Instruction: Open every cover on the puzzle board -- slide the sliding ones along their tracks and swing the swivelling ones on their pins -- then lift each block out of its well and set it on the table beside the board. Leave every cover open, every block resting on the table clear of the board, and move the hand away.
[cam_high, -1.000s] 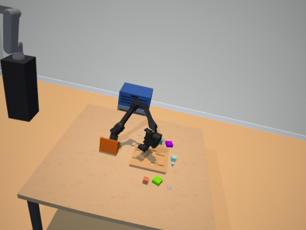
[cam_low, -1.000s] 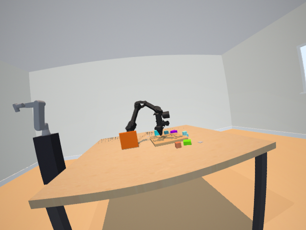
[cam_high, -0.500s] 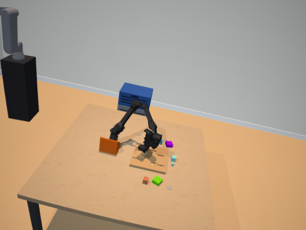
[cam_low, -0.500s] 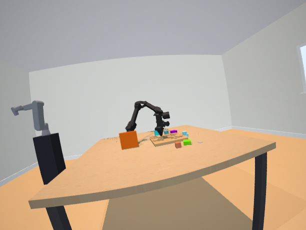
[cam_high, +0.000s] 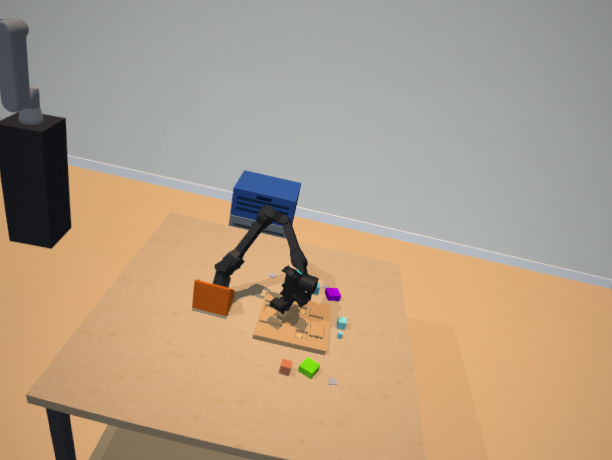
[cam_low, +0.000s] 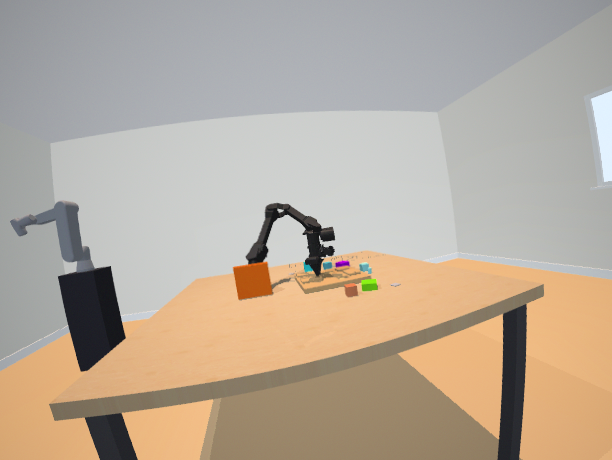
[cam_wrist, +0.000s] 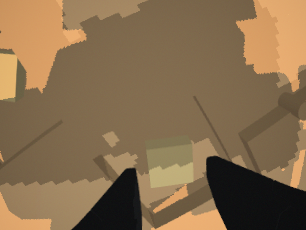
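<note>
Right now the wooden puzzle board is 40 mm ahead of my gripper tip and 10 mm below it. From my gripper tip the other things lie so: brown block: 300 mm to the right, 20 mm ahead, 10 mm below; blue-teal cube: 220 mm to the left, 130 mm ahead, 10 mm below; light cyan block: 250 mm ahead, 10 mm below.
</note>
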